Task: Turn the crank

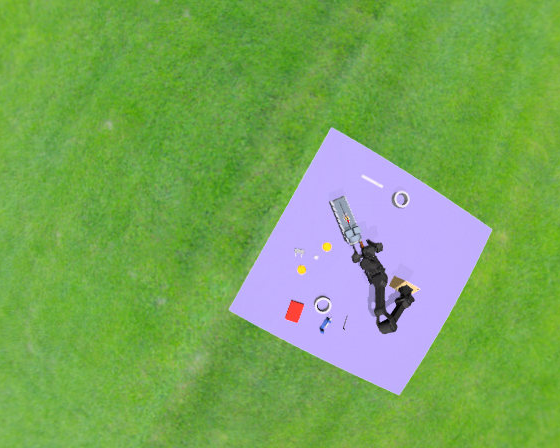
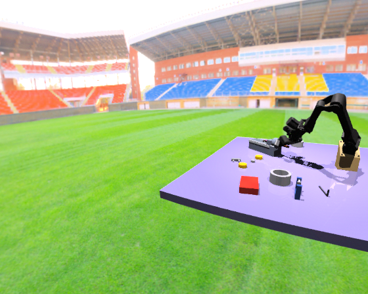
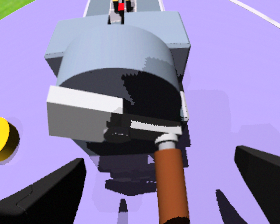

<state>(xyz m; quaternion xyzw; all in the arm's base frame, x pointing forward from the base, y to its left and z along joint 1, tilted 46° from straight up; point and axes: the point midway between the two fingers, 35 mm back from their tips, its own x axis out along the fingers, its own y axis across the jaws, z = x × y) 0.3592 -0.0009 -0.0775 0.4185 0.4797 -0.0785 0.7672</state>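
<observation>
Right now the brown crank handle is 20 mm behind my gripper tip and 10 mm to the left of it. Also, from my gripper tip: red pointer: 130 mm ahead, 60 mm to the right; then white bar: 360 mm to the right, 130 mm ahead, 80 mm below; then small grey bracket: 260 mm to the left, 250 mm ahead, 70 mm below.
</observation>
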